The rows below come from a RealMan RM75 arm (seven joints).
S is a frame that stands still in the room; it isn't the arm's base.
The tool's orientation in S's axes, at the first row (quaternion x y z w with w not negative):
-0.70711 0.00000 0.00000 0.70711
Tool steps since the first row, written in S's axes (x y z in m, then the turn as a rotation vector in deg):
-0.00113 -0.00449 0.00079 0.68 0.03 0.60
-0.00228 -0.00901 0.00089 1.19 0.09 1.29
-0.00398 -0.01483 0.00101 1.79 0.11 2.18
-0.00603 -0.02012 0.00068 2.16 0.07 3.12
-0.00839 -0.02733 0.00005 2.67 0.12 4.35
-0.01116 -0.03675 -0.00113 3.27 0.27 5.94
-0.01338 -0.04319 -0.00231 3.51 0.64 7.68
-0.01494 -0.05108 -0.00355 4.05 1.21 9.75
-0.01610 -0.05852 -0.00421 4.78 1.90 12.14
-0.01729 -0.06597 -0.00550 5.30 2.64 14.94
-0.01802 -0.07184 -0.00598 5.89 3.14 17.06
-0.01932 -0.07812 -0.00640 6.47 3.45 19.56
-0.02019 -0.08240 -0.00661 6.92 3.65 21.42
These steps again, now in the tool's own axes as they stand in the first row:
-0.00113 -0.00079 -0.00449 0.68 -0.60 0.03
-0.00228 -0.00089 -0.00901 1.19 -1.29 0.09
-0.00398 -0.00101 -0.01483 1.79 -2.18 0.11
-0.00603 -0.00068 -0.02012 2.16 -3.12 0.07
-0.00839 -0.00005 -0.02733 2.67 -4.35 0.12
-0.01116 0.00113 -0.03675 3.27 -5.94 0.27
-0.01338 0.00231 -0.04319 3.51 -7.68 0.64
-0.01494 0.00355 -0.05108 4.05 -9.75 1.21
-0.01610 0.00421 -0.05852 4.78 -12.14 1.90
-0.01729 0.00550 -0.06597 5.30 -14.94 2.64
-0.01802 0.00598 -0.07184 5.89 -17.06 3.14
-0.01932 0.00640 -0.07812 6.47 -19.56 3.45
-0.02019 0.00661 -0.08240 6.92 -21.42 3.65

